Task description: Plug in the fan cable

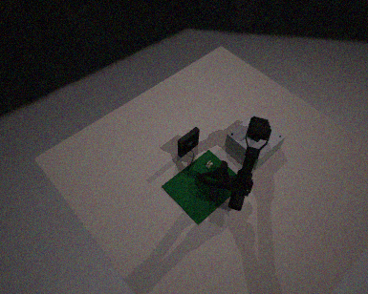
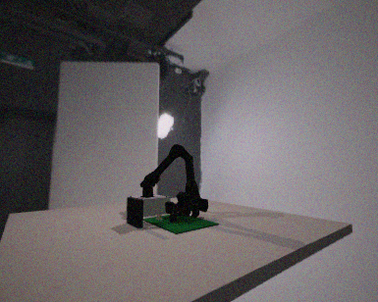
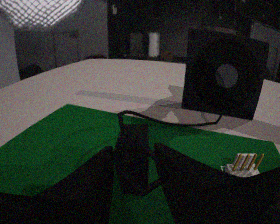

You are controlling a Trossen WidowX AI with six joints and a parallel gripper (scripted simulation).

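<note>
My gripper tip is 10 mm above the fan plug. Also, from my gripper tip: green board (10 mm ahead, 30 mm to the left, 50 mm below); black fan (100 mm behind, 140 mm to the right, 20 mm above); four-pin fan header (90 mm behind, 10 mm to the right, 40 mm below).
</note>
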